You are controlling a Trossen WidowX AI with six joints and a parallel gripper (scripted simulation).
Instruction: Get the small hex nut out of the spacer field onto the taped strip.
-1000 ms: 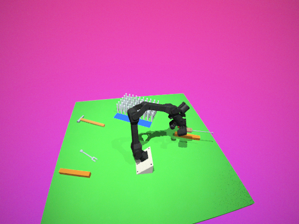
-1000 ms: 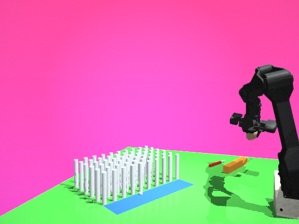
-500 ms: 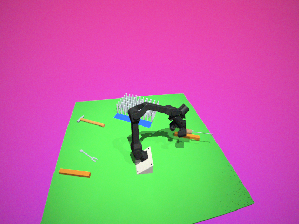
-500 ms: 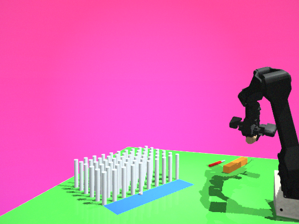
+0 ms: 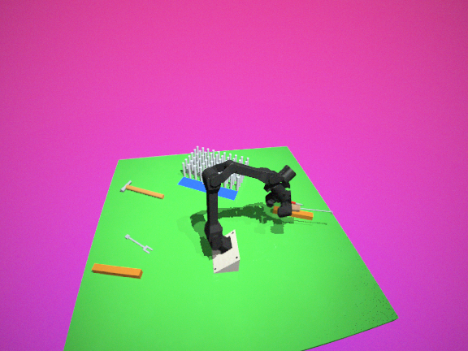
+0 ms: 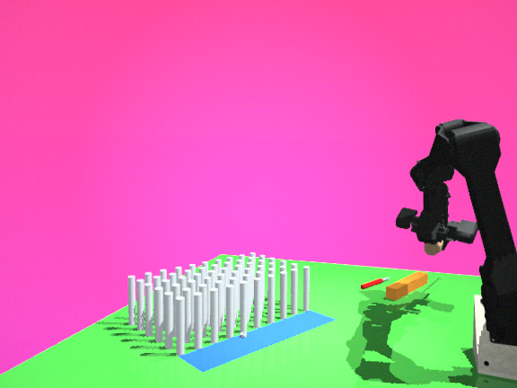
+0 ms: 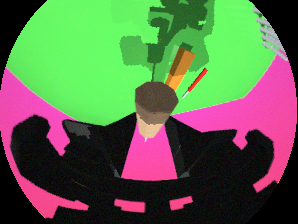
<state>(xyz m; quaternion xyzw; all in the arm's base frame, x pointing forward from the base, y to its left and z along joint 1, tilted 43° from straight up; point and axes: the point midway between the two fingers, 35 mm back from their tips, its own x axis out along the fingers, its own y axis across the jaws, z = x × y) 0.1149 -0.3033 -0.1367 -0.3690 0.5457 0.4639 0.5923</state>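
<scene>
Now: gripper tip 30 mm past the hook tool and 100 mm to the left of it. The rest, counted from my gripper tip: blue taped strip: 340 mm ahead, 390 mm to the left, 140 mm below; then hex nut: 380 mm ahead, 410 mm to the left, 140 mm below; then red screwdriver: 150 mm ahead, 110 mm to the right, 140 mm below.
</scene>
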